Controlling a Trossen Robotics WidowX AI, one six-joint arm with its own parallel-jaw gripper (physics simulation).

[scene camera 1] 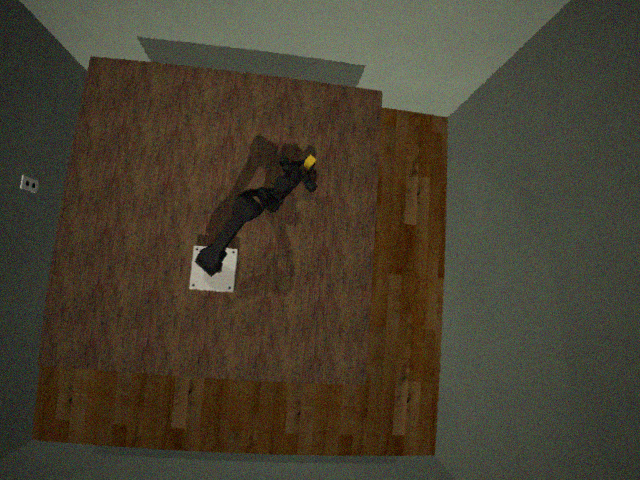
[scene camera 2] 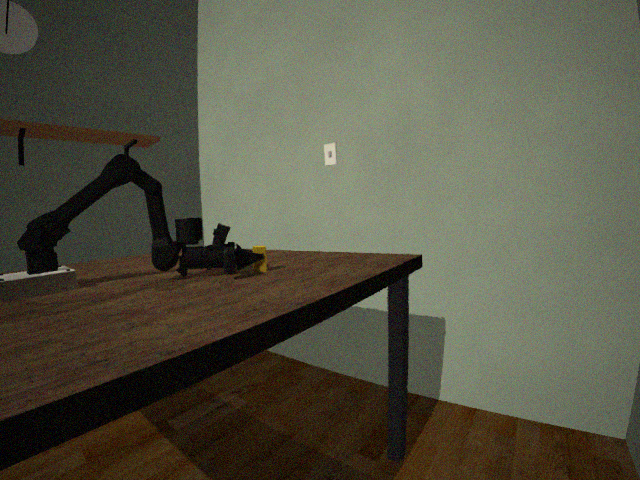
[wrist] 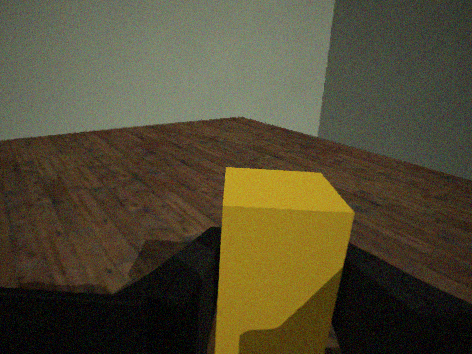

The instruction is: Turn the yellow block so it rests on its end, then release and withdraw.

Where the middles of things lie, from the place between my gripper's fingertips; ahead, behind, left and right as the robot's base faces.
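There's a yellow block (wrist: 284, 237) here, and it's 1 cm below my hand, 1 cm to the left of it and 1 cm behind it.
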